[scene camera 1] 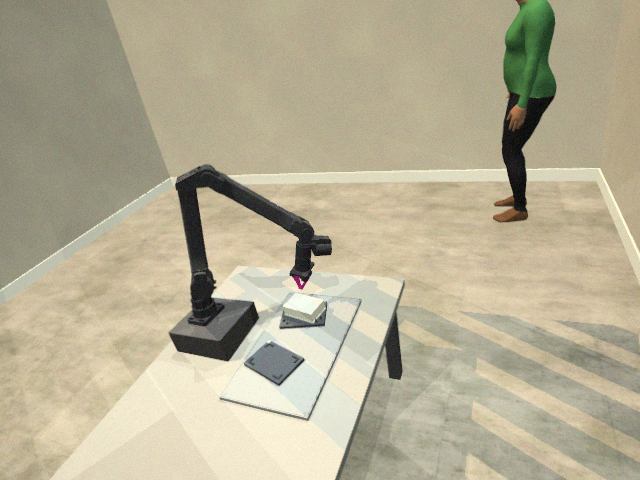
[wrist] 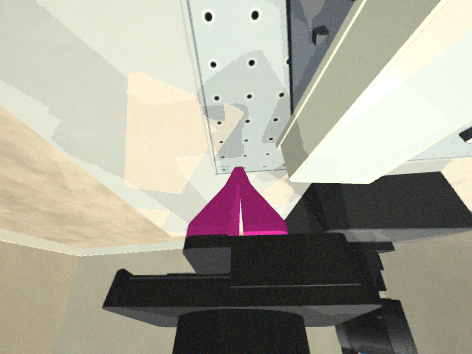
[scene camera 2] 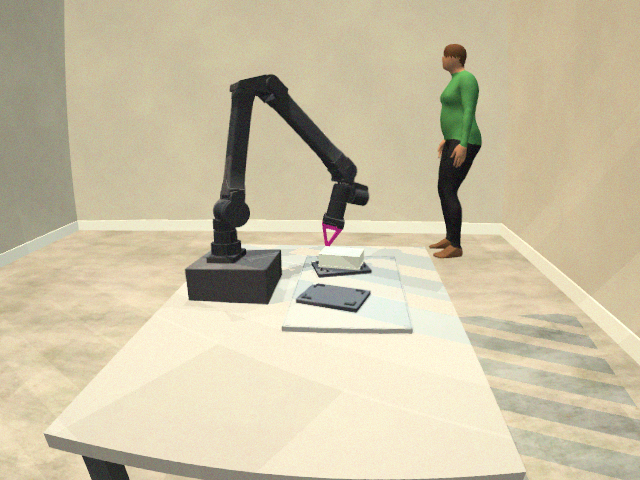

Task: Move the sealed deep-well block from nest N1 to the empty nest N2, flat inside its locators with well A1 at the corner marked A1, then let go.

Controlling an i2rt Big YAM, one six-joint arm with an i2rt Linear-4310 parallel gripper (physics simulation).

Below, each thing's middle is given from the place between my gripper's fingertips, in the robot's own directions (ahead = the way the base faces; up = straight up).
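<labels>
I can see the white block [scene camera 2: 330,257], which sits 10 mm below my hand, 60 mm ahead of it and 90 mm to the right of it.
</labels>
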